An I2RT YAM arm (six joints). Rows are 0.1 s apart.
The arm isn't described. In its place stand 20 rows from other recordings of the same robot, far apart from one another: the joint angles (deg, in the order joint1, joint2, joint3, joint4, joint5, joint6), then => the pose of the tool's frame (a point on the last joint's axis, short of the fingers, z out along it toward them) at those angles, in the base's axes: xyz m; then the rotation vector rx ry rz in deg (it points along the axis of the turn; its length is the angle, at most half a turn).
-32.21, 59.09, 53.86, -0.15, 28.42, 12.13 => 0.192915, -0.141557, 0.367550, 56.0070, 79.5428, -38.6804
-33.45, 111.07, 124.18, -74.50, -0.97, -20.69 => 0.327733, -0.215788, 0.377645, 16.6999, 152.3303, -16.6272
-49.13, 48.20, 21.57, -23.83, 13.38, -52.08 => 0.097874, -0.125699, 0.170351, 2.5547, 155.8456, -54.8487
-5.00, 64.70, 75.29, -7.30, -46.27, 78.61 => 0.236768, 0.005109, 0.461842, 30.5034, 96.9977, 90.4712
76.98, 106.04, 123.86, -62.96, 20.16, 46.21 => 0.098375, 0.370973, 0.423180, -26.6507, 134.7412, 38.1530
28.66, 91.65, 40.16, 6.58, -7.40, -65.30 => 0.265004, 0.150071, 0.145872, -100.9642, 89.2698, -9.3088
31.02, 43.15, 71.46, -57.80, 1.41, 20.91 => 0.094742, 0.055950, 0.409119, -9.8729, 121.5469, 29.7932
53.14, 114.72, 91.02, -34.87, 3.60, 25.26 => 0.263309, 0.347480, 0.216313, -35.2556, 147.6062, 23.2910
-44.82, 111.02, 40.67, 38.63, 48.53, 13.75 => 0.219947, -0.256176, 0.098076, 84.4602, 89.3389, -69.5892
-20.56, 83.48, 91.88, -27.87, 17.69, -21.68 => 0.300850, -0.124396, 0.434970, 11.2722, 112.5476, -44.9674
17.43, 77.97, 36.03, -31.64, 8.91, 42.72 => 0.209813, 0.060093, 0.147871, 37.0962, 157.0620, 0.7877
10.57, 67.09, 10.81, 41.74, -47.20, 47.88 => 0.190031, 0.062032, 0.161553, -0.0437, 114.3802, 82.2473
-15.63, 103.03, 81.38, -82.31, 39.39, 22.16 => 0.287524, -0.103899, 0.237567, -44.8200, -152.4263, 57.8314
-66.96, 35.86, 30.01, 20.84, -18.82, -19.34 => 0.073153, -0.142660, 0.330726, 16.1873, 78.6874, -60.4816
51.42, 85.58, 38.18, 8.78, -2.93, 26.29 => 0.182696, 0.231942, 0.168608, -31.0959, 131.8549, 43.5787
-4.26, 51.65, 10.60, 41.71, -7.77, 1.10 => 0.189462, -0.009286, 0.206151, -1.9493, 89.3439, 3.5655
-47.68, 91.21, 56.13, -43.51, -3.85, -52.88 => 0.191778, -0.207063, 0.178383, -8.2578, 169.3042, -9.3844
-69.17, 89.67, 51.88, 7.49, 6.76, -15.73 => 0.118150, -0.322327, 0.219614, 62.2036, 113.8003, -55.8528
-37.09, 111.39, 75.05, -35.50, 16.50, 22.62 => 0.299332, -0.238976, 0.159720, 83.9181, 138.6612, -26.5681
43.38, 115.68, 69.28, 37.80, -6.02, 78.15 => 0.328123, 0.315211, 0.199021, 29.6820, 112.3785, 90.1339
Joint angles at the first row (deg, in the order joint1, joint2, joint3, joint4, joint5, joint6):
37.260, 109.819, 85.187, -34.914, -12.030, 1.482
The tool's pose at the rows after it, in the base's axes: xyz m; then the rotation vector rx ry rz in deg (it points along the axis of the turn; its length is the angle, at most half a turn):
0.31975, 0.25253, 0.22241, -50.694, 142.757, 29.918
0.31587, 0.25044, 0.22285, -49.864, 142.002, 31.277
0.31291, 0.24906, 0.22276, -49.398, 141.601, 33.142
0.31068, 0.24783, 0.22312, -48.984, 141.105, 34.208
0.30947, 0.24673, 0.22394, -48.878, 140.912, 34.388
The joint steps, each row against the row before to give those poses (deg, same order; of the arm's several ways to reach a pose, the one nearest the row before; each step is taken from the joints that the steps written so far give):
-0.040, -1.539, -1.929, 1.656, -0.437, 0.192
0.045, -1.281, -1.881, 1.754, -0.603, 0.765
0.002, -0.864, -1.358, 1.232, -1.130, 0.674
0.004, -0.741, -1.068, 1.047, -0.566, 0.454
-0.028, -0.447, -0.441, 0.222, -0.086, 0.060

